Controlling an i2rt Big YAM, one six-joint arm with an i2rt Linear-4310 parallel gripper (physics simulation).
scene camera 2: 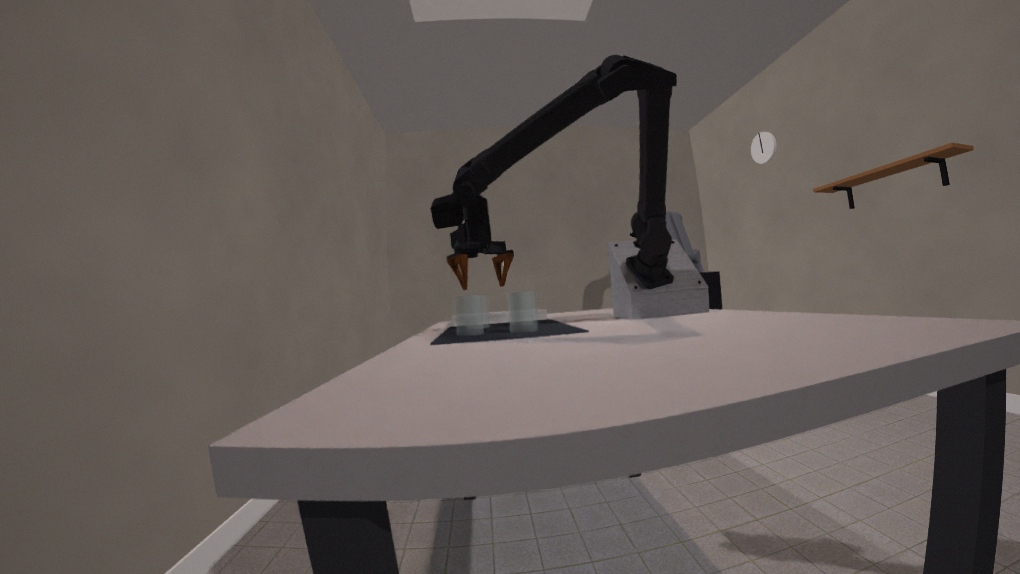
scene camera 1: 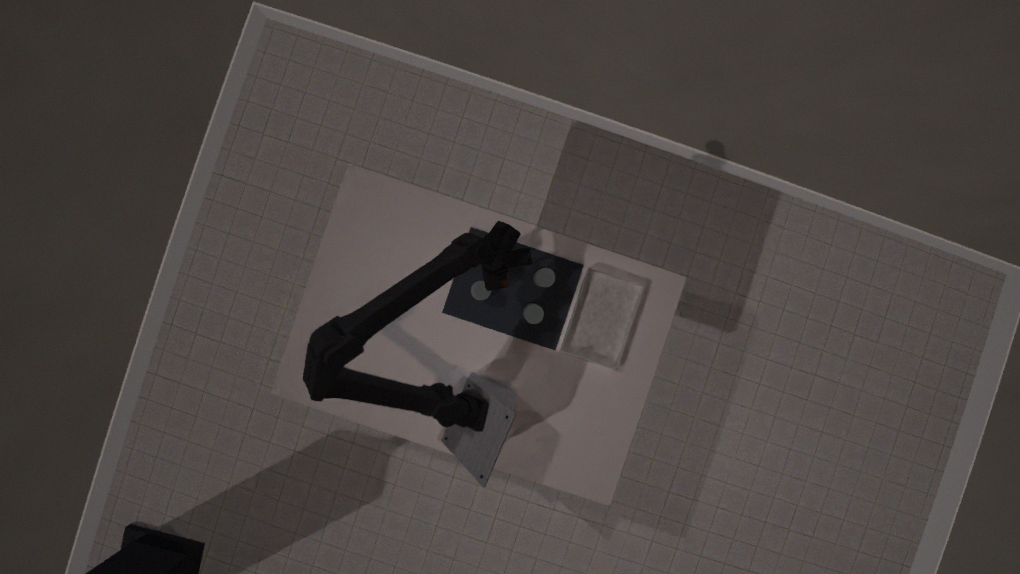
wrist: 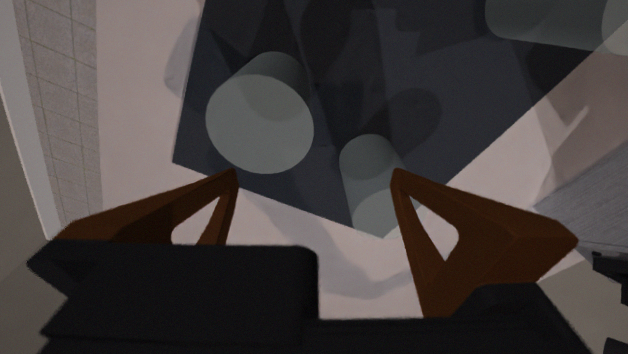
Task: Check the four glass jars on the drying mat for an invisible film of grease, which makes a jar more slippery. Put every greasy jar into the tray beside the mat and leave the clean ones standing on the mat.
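Frame: origin at the arm's base, x back, y left, z down, level; metres.
Seen in the pictures: gripper, fingertip midpoint: [scene camera 2: 484, 288] [wrist: 314, 176]; arm's base, origin of the base link: [scene camera 2: 648, 272] [scene camera 1: 472, 411].
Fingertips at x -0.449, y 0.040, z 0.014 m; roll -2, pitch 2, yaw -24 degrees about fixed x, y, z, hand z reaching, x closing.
Offsets run from my fingertips to a thing's top centre. "*": to the spot under its first point. Level surfaces: height alone.
Three glass jars, the right back one @(dx -0.008, dy -0.167, dz +0.014 m) [scene camera 1: 544, 277], the right front one @(dx +0.114, dy -0.158, dz +0.014 m) [scene camera 1: 533, 314] and the left front one @(dx +0.079, dy +0.023, dz +0.014 m) [scene camera 1: 480, 289] [scene camera 2: 522, 312] [wrist: 370, 160], stand upright on the dark drying mat @(dz +0.102 m) [scene camera 1: 502, 315] [scene camera 2: 563, 328]. The left back jar @(dx -0.038, dy -0.009, dz +0.014 m) [scene camera 2: 470, 315] [wrist: 260, 125] is also upright on the mat; the gripper hides it in scene camera 1. Part of another jar @(* dx +0.098, dy -0.132, dz +0.050 m) [wrist: 540, 20] shows at the wrist view's top right. My gripper [scene camera 2: 483, 287] [wrist: 314, 176] is open and empty, above the jar tops near the mat's left end. No grease is visible on the jars.
The pale tray @(dx +0.080, dy -0.396, dz +0.075 m) [scene camera 1: 609, 310] lies against the mat's right side, with no jar in it. The arm's grey base block [scene camera 1: 476, 446] [scene camera 2: 659, 303] stands at the front edge of the table @(dz +0.105 m) [scene camera 1: 342, 235] [scene camera 2: 641, 378]. The forearm passes over the table's left half.
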